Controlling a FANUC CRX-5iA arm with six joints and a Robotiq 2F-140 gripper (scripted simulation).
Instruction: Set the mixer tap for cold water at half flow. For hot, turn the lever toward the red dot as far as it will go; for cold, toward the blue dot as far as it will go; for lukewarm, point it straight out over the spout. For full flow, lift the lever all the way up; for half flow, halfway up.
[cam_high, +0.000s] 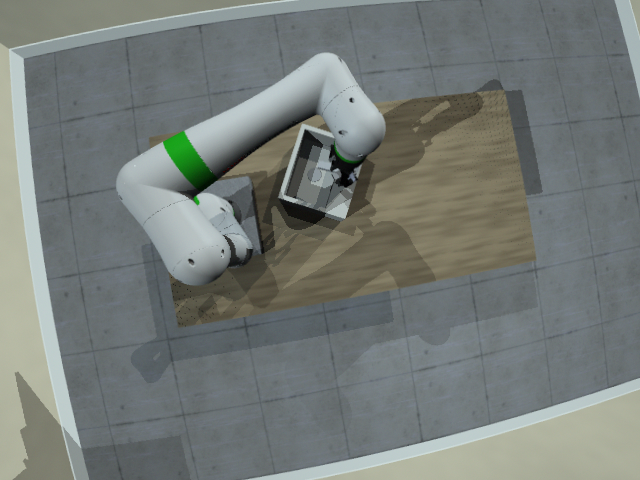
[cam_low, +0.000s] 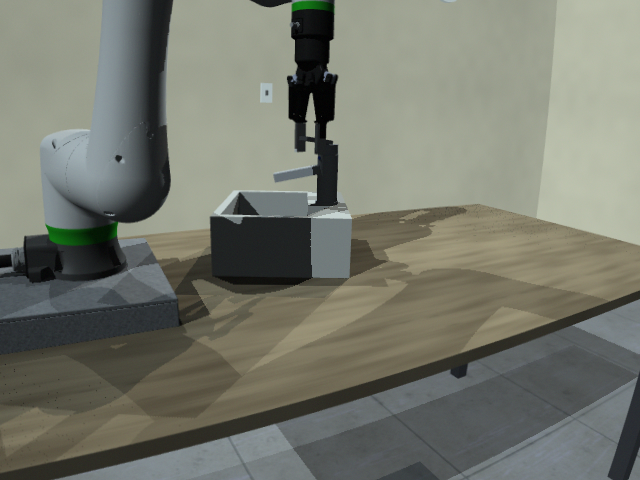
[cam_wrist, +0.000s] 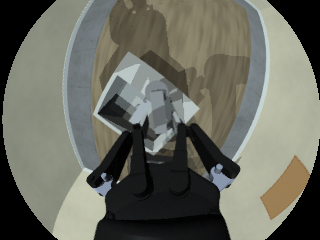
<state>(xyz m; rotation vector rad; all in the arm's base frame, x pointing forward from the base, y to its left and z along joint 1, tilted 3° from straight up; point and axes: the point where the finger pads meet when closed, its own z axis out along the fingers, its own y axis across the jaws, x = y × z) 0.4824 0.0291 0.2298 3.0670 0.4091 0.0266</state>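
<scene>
My gripper is now 20 mm short of the lever and 10 mm to the right of it. From my hand the other things lie so: basin: 40 mm behind, 70 mm to the left, 240 mm below.
</scene>
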